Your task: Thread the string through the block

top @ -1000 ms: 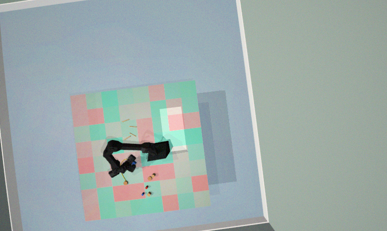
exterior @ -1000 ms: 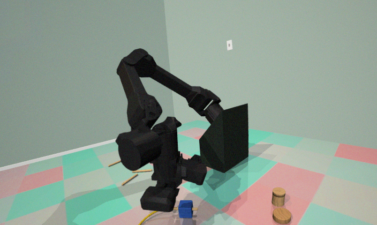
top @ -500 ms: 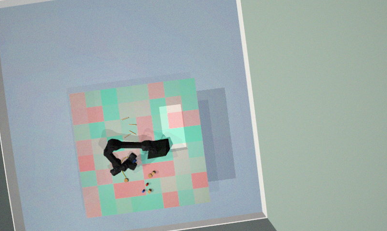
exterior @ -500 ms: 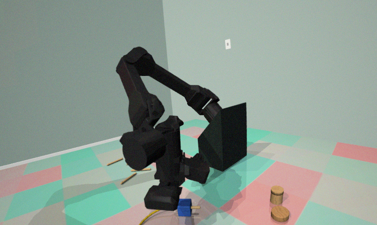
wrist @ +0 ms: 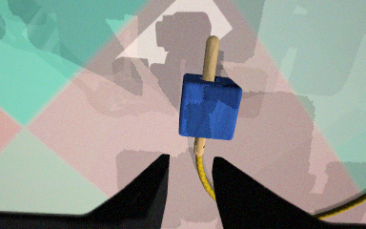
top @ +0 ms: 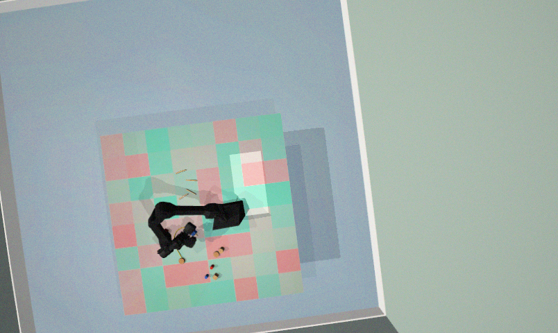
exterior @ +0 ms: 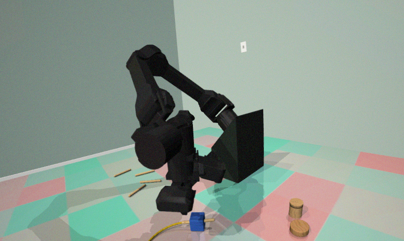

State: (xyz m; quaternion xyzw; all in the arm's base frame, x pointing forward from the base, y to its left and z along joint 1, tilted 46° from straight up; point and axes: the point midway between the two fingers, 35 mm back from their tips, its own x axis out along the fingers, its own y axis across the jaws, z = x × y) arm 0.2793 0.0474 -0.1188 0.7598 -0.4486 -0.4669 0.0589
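Right now my gripper tip is 20 mm to the right of the blue block, 20 mm above it and 10 mm past it. Also, from my gripper tip: round wooden button (220 mm to the left, 80 mm ahead, 30 mm below); thin wooden stick (30 mm below, 10 mm to the left); red cube (190 mm ahead, 30 mm below, 10 mm to the left).
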